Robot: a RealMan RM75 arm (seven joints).
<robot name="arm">
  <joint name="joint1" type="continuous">
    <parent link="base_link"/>
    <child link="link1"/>
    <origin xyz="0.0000 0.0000 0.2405" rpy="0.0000 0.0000 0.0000"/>
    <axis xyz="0 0 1"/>
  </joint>
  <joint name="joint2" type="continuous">
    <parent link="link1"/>
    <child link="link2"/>
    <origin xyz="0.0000 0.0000 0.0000" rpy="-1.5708 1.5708 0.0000"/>
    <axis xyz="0 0 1"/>
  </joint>
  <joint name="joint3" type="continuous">
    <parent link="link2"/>
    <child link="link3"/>
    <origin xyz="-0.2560 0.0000 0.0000" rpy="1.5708 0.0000 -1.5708"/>
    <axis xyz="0 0 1"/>
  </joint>
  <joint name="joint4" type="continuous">
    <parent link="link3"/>
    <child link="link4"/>
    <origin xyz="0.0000 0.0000 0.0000" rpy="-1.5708 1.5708 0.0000"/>
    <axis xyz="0 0 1"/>
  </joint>
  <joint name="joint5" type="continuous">
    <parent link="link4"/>
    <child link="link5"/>
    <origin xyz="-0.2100 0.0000 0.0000" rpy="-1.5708 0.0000 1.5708"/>
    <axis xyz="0 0 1"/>
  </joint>
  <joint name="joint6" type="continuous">
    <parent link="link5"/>
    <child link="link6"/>
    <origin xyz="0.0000 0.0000 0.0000" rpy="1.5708 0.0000 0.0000"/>
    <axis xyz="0 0 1"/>
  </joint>
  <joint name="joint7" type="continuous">
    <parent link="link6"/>
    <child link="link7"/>
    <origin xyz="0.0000 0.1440 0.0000" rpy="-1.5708 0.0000 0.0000"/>
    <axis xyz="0 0 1"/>
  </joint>
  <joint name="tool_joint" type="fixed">
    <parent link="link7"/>
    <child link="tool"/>
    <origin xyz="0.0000 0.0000 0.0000" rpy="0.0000 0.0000 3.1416"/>
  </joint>
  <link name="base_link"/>
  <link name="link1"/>
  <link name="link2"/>
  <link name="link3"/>
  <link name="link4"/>
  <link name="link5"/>
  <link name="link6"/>
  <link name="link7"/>
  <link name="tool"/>
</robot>
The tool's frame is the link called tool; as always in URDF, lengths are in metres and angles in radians. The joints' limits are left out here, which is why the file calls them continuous.
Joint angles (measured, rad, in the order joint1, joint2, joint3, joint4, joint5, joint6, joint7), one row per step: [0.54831 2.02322 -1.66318 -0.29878 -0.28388 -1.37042 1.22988]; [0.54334 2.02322 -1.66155 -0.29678 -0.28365 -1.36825 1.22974]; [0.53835 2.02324 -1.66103 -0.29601 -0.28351 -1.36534 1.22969]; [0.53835 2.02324 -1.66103 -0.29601 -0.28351 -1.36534 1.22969]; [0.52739 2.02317 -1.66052 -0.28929 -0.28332 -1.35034 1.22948]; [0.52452 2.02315 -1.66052 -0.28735 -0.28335 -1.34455 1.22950]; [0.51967 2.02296 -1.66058 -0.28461 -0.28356 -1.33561 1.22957]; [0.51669 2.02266 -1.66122 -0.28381 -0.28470 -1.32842 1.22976]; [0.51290 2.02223 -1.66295 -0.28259 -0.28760 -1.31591 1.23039]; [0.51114 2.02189 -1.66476 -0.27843 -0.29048 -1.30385 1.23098]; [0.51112 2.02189 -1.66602 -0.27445 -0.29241 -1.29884 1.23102]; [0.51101 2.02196 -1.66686 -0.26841 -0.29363 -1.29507 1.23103]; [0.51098 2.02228 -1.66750 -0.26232 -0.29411 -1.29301 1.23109]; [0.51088 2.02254 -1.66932 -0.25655 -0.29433 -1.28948 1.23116]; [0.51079 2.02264 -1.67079 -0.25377 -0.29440 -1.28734 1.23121]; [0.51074 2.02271 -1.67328 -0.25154 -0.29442 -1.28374 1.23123]
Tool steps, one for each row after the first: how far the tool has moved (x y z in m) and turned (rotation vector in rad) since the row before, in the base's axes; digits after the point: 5 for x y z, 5 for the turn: [0.00261 -0.00087 0.00005 0.00061 -0.00082 -0.00943]; [0.00232 -0.00087 -0.00012 -0.00005 -0.00129 -0.00850]; [0.00000 0.00000 0.00000 0.00000 0.00000 0.00000]; [0.00731 -0.00170 -0.00118 -0.00317 -0.00896 -0.03033]; [0.00216 -0.00036 -0.00046 -0.00132 -0.00334 -0.00966]; [0.00346 -0.00067 -0.00065 -0.00206 -0.00533 -0.01501]; [0.00209 -0.00034 -0.00059 -0.00226 -0.00481 -0.00925]; [0.00304 -0.00040 -0.00125 -0.00514 -0.00892 -0.01395]; [0.00303 -0.00024 -0.00146 -0.00612 -0.00956 -0.01411]; [0.00153 -0.00025 -0.00099 -0.00408 -0.00538 -0.00655]; [0.00197 -0.00047 -0.00092 -0.00387 -0.00471 -0.00789]; [0.00172 -0.00055 -0.00080 -0.00324 -0.00308 -0.00680]; [0.00181 -0.00053 -0.00100 -0.00404 -0.00411 -0.00745]; [0.00092 -0.00029 -0.00059 -0.00243 -0.00245 -0.00377]; [0.00090 -0.00023 -0.00078 -0.00315 -0.00348 -0.00406]
